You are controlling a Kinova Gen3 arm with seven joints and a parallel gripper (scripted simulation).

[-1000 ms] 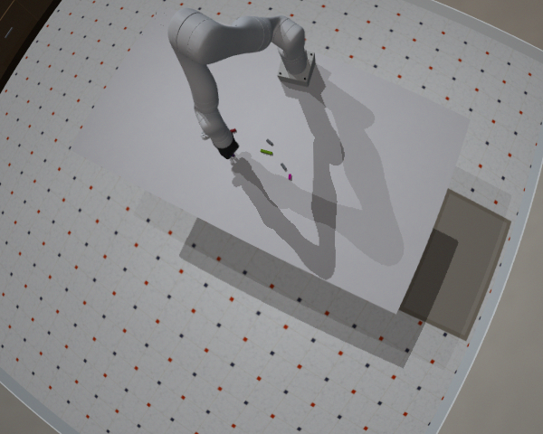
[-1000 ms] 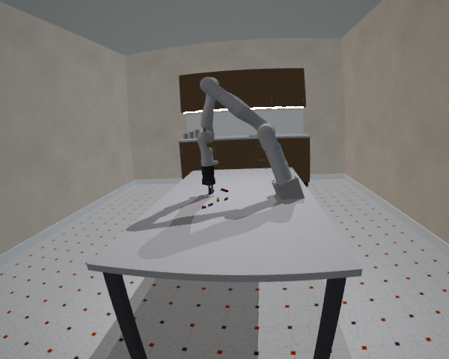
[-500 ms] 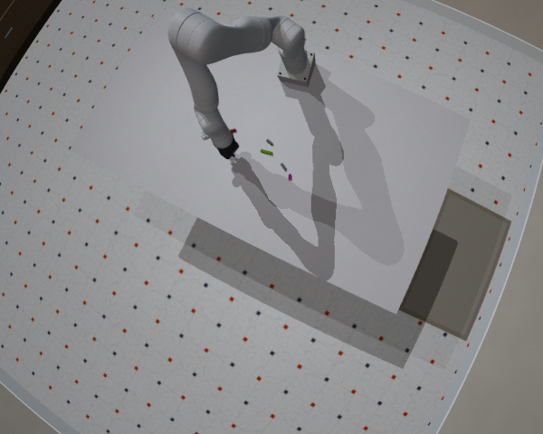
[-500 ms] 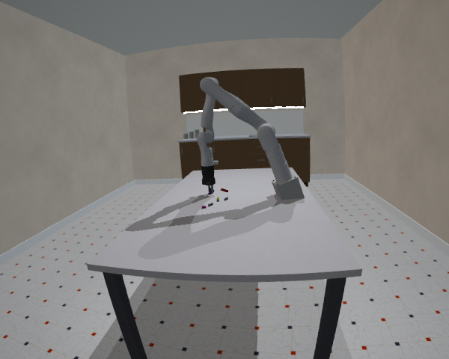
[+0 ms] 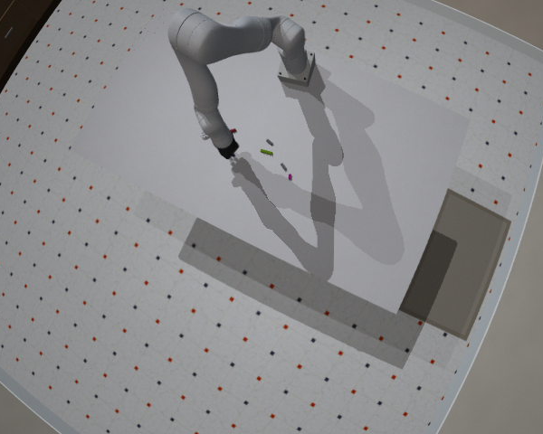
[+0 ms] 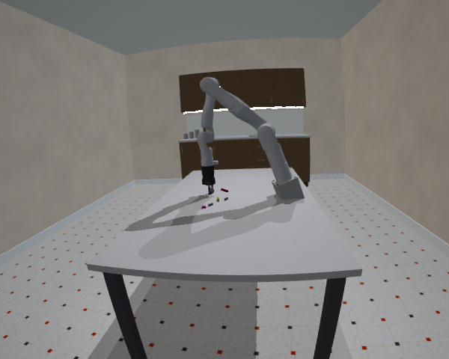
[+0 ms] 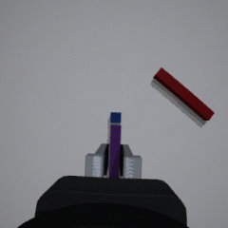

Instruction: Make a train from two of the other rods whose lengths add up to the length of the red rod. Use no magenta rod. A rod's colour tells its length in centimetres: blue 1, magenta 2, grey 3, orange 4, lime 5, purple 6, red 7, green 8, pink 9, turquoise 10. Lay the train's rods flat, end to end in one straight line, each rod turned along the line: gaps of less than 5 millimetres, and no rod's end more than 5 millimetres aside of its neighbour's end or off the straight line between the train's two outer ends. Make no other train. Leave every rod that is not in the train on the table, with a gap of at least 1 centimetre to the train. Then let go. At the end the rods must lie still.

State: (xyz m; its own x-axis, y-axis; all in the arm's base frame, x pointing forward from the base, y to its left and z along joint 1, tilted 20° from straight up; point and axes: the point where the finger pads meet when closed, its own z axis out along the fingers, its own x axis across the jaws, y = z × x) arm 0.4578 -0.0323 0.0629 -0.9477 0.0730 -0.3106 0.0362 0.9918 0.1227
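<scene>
Now: hand 10 mm above the purple rod. From my hand the other things lie so: lime rod (90 mm behind, 130 mm to the left, 10 mm below); then blue rod (40 mm to the right, 10 mm below); then red rod (70 mm behind, 60 mm to the right, 10 mm below).
</scene>
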